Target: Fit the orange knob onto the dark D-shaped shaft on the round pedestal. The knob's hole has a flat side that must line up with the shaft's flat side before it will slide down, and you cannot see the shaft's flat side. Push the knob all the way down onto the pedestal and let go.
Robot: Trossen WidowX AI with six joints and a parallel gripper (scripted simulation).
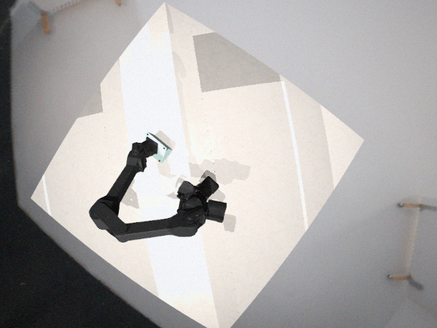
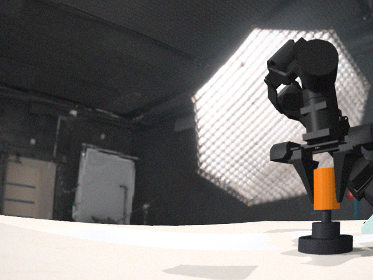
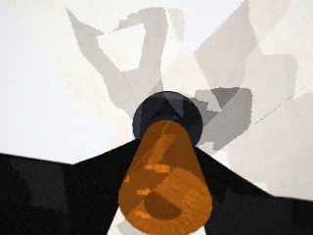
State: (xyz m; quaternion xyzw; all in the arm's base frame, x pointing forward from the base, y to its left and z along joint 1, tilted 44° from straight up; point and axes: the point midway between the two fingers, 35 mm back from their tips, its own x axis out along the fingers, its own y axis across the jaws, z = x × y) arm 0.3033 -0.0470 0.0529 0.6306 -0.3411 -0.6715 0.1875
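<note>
My gripper tip is 2 cm below the orange knob. Round my gripper tip: round pedestal 4 cm below.
</note>
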